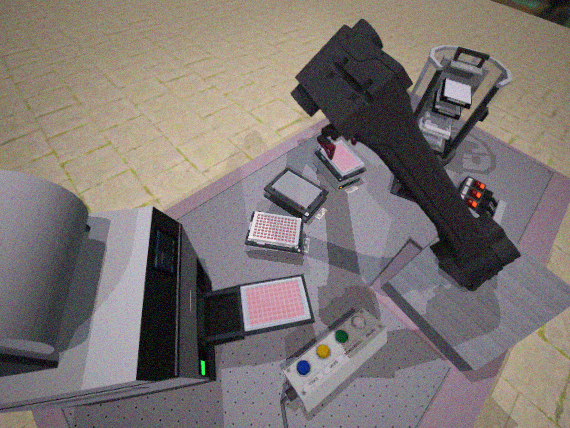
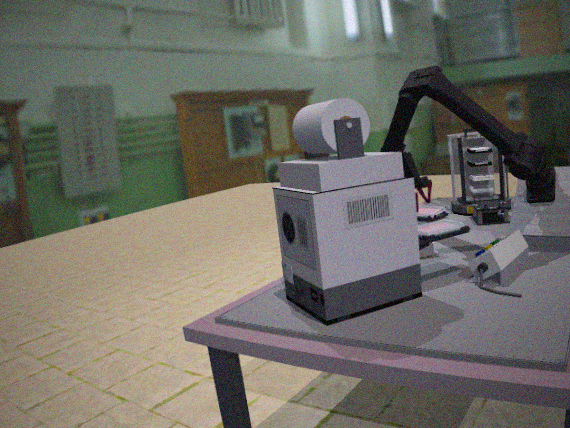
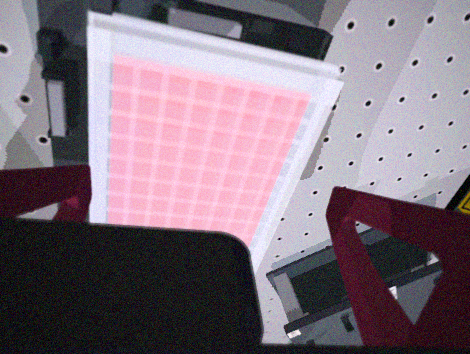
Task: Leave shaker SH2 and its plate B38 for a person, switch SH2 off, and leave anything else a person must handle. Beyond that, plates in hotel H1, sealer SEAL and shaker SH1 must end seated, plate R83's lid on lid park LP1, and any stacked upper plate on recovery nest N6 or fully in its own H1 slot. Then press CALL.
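Places are measured from the arm's base along level axes (x ahead, y right, z down), in centimetres.
Where they show: gripper, fingertip midpoint: (image 1: pixel 342 152) (image 2: pixel 422 207) (image 3: pixel 215 191); arm's base at its link origin: (image 1: pixel 473 257) (image 2: pixel 541 186).
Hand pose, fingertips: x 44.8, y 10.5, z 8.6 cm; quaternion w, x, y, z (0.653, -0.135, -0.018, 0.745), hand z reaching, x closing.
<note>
Each offset is from my fingertips to the centre of the thing. "*": to the spot under its first point.
My gripper (image 1: pixel 341 142) (image 2: pixel 423 196) (image 3: pixel 215 191) is open and empty, its red fingers over the back pink plate {dx -1.0, dy -0.8, dz +1.2 cm} (image 1: pixel 346 160) (image 2: pixel 431 212) (image 3: pixel 190 145). This plate lies on a dark base with an orange light. A grey-topped item {dx -0.3, dy -19.9, dz +3.7 cm} (image 1: pixel 298 187) sits on a dark base beside it, then a white plate with red wells {dx -8.0, dy -34.8, dz +1.7 cm} (image 1: pixel 276 228) on another base. The sealer {dx -10.1, dy -70.8, dz -14.9 cm} (image 1: pixel 165 300) (image 2: pixel 370 230) has its tray out, carrying a pink plate {dx -23.2, dy -48.2, dz -4.1 cm} (image 1: pixel 276 302). The hotel {dx -12.1, dy +36.2, dz -9.1 cm} (image 1: pixel 462 135) (image 2: pixel 462 172) holds several plates. Labels are too blurred to tell SH1, SH2, N6 or LP1 apart.
A button box {dx -38.7, dy -43.8, dz +3.7 cm} (image 1: pixel 345 367) (image 2: pixel 510 255) with blue, yellow, green and white buttons stands in front of the sealer tray. A small unit with three orange-lit switches {* dx -37.6, dy +24.2, dz +2.6 cm} (image 1: pixel 475 192) stands near the arm. The arm (image 1: pixel 420 160) (image 2: pixel 462 107) reaches across from its grey base plate (image 1: pixel 450 345).
</note>
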